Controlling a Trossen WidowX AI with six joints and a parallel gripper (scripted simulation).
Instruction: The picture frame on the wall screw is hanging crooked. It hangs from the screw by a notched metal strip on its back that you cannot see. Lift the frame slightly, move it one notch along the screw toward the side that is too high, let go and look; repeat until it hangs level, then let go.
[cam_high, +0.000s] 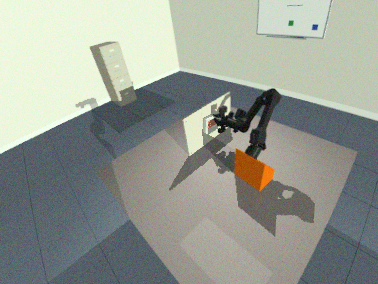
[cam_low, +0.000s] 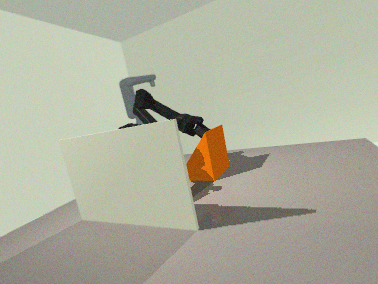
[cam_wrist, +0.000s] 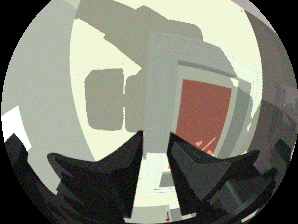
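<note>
Now: the picture frame 10 mm to the left of my gripper tip and 50 mm below it.
</note>
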